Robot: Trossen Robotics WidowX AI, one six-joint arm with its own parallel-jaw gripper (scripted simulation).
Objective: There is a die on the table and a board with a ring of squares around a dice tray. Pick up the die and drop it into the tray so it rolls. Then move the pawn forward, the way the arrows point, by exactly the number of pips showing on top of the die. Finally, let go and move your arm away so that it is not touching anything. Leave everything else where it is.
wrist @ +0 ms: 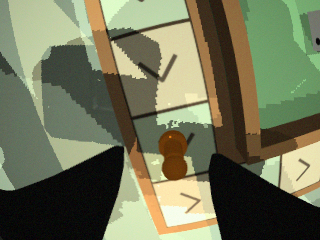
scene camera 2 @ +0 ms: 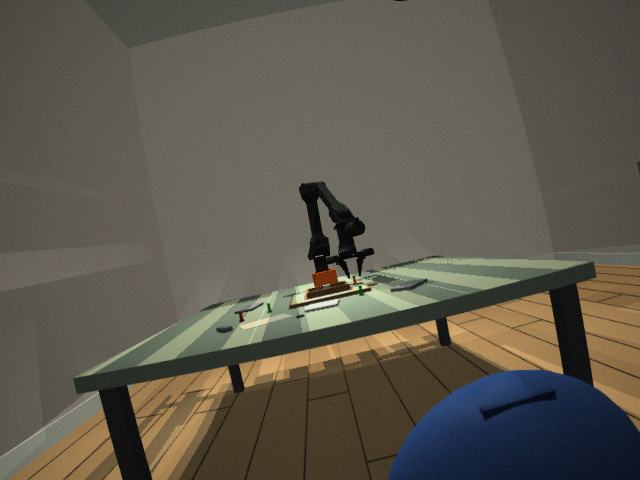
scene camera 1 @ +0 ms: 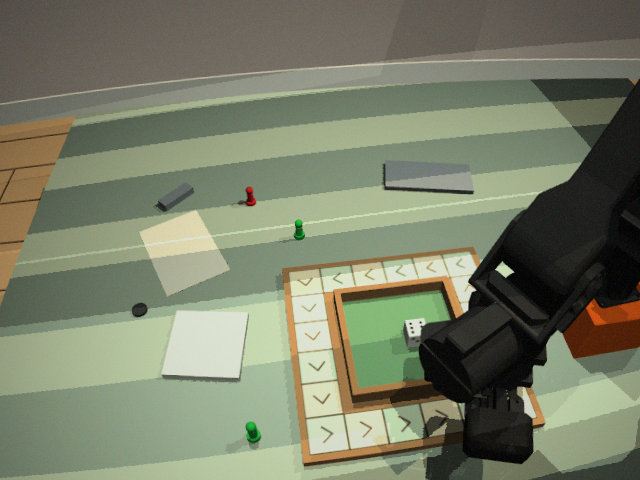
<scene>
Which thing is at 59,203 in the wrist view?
My gripper.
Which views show my gripper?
The wrist view, scene camera 2 and scene camera 1: all of them.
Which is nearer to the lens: the tan card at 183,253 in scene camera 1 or the grey slab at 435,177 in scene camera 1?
The tan card.
</scene>
